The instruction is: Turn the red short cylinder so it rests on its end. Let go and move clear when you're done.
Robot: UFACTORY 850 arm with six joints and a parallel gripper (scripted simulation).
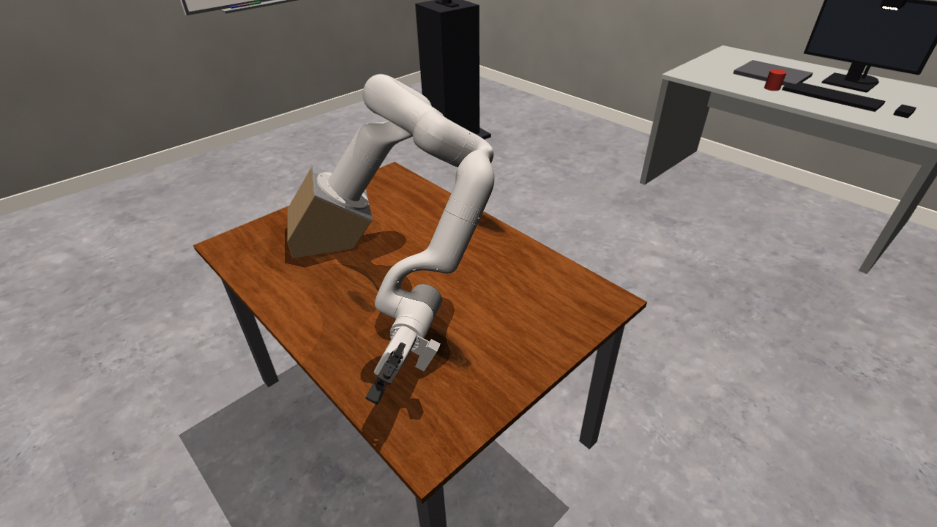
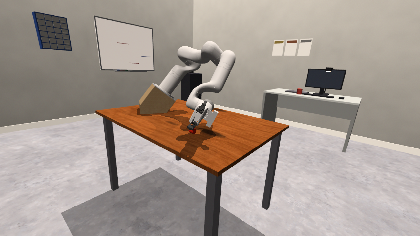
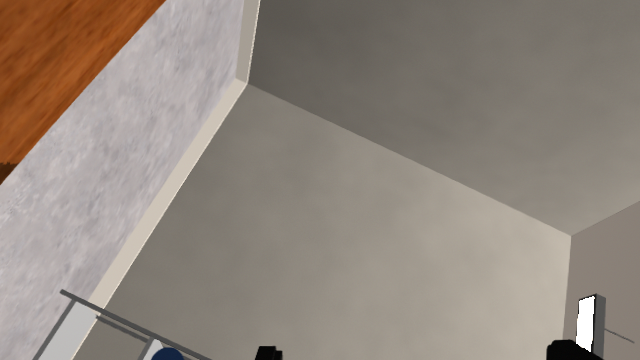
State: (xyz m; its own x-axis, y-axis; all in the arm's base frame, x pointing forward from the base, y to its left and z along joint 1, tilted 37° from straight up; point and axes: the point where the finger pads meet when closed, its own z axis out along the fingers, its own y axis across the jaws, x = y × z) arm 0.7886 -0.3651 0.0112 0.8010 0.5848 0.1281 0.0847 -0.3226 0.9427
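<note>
Right now the red short cylinder is 22 cm behind my hand, 15 cm to the left of it and 15 cm below it.
</note>
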